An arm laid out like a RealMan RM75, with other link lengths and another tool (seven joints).
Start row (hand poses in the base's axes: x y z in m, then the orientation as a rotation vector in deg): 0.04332, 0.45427, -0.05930, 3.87, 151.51, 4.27
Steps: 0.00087, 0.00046, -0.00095, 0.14, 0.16, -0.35; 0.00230, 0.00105, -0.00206, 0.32, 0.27, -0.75; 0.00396, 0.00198, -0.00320, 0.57, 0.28, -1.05; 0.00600, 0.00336, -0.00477, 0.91, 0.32, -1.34; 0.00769, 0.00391, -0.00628, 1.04, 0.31, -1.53; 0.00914, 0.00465, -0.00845, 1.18, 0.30, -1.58; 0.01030, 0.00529, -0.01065, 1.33, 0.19, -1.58; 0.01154, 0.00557, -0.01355, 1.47, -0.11, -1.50; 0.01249, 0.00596, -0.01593, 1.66, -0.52, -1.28; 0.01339, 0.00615, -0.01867, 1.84, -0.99, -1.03; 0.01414, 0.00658, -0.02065, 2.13, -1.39, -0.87; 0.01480, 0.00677, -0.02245, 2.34, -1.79, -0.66; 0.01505, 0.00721, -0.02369, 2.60, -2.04, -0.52
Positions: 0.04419, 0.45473, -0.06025, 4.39, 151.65, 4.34; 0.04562, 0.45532, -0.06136, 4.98, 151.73, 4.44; 0.04728, 0.45625, -0.06250, 5.47, 151.72, 4.67; 0.04932, 0.45763, -0.06407, 5.97, 151.73, 5.02; 0.05101, 0.45818, -0.06558, 6.26, 151.70, 5.13; 0.05246, 0.45892, -0.06775, 6.37, 151.68, 5.30; 0.05362, 0.45956, -0.06995, 6.42, 151.57, 5.50; 0.05486, 0.45984, -0.07285, 6.34, 151.27, 5.71; 0.05581, 0.46023, -0.07523, 6.08, 150.87, 6.04; 0.05671, 0.46042, -0.07797, 5.79, 150.41, 6.36; 0.05746, 0.46085, -0.07995, 5.65, 150.01, 6.80; 0.05812, 0.46104, -0.08175, 5.42, 149.61, 7.15; 0.05837, 0.46148, -0.08299, 5.30, 149.36, 7.54
